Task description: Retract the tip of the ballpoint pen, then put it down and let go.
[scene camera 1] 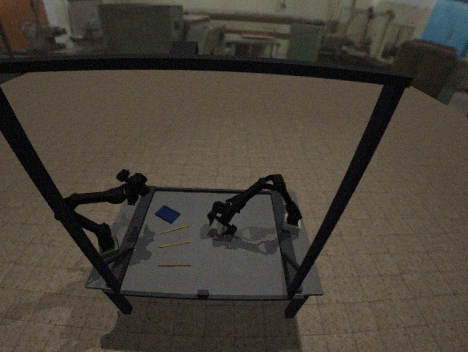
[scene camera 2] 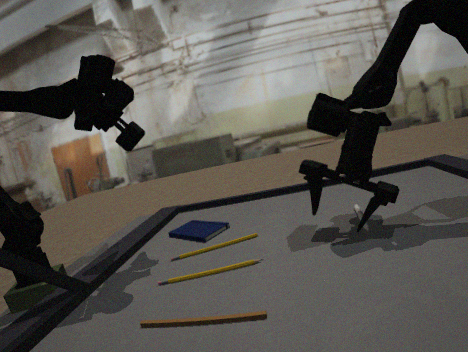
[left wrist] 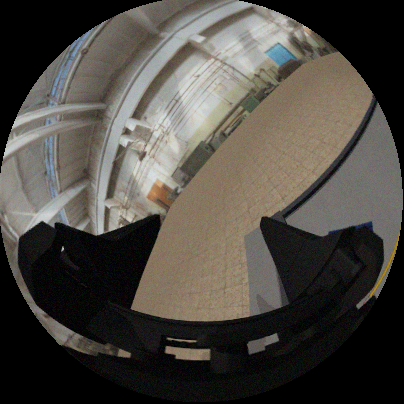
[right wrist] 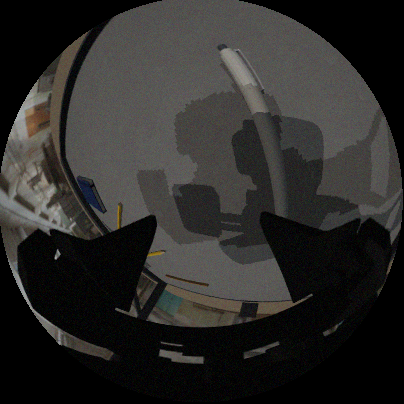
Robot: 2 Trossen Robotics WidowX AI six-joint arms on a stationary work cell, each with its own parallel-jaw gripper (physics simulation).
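Places are measured from the left arm's base along level axes (x right, y ahead, z up), in millimetres.
Where they show: left gripper, between the fingertips: (scene camera 2: 119, 122) (left wrist: 211, 221); right gripper, between the fingertips: (scene camera 1: 216, 230) (scene camera 2: 335, 223) (right wrist: 208, 219); left arm's base, origin of its link: (scene camera 1: 108, 245); right arm's base, origin of its link: (scene camera 1: 292, 221).
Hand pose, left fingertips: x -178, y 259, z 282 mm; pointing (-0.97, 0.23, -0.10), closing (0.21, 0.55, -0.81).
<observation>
Each offset is from my left fingertips to the top centre of the thing.
The ballpoint pen {dx +353, dy +405, dz -309 mm} (scene camera 2: 357, 209) (right wrist: 270, 141), white at its clip end and grey along its barrel, lies on the grey table. In the right wrist view its dark push button points to the top; its other end runs behind the right-hand finger, so the tip is hidden. My right gripper (scene camera 1: 220, 228) (scene camera 2: 336, 222) (right wrist: 208, 219) is open and empty, fingers pointing down above the table. In scene camera 2 one finger partly covers the pen. My left gripper (left wrist: 211, 221) is open and empty, raised by the table's left edge, away from the pen.
A blue notebook {dx +81, dy +121, dz -310 mm} (scene camera 1: 167, 214) (scene camera 2: 199, 230) (right wrist: 91, 194) lies on the left part of the table. Two yellow pencils {dx +217, dy +124, dz -315 mm} (scene camera 1: 176, 229) {dx +318, dy +86, dz -314 mm} (scene camera 2: 210, 272) and a thin brown stick {dx +440, dy +36, dz -315 mm} (scene camera 1: 174, 265) (scene camera 2: 204, 319) (right wrist: 187, 280) lie nearer the front. A dark frame surrounds the table.
</observation>
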